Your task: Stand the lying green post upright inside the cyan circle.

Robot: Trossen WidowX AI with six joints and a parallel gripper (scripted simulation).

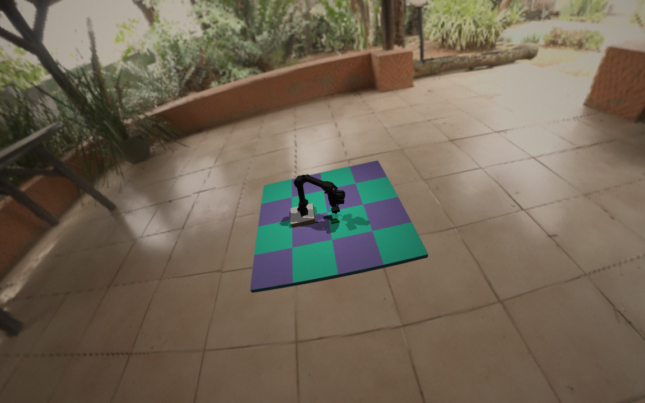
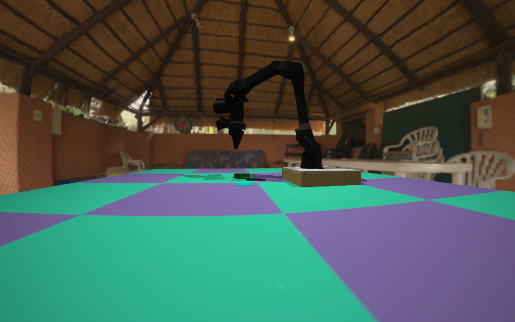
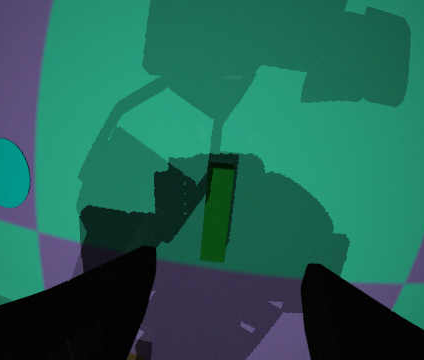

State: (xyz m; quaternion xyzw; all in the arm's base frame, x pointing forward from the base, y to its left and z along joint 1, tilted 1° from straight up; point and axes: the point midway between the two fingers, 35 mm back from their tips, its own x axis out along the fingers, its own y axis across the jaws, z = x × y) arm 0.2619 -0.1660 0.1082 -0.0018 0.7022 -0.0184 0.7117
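My gripper tip is 11 cm above the green post and 3 cm past it. Also, from my gripper tip: cyan circle: 18 cm to the left, 12 cm below, 1 cm behind.
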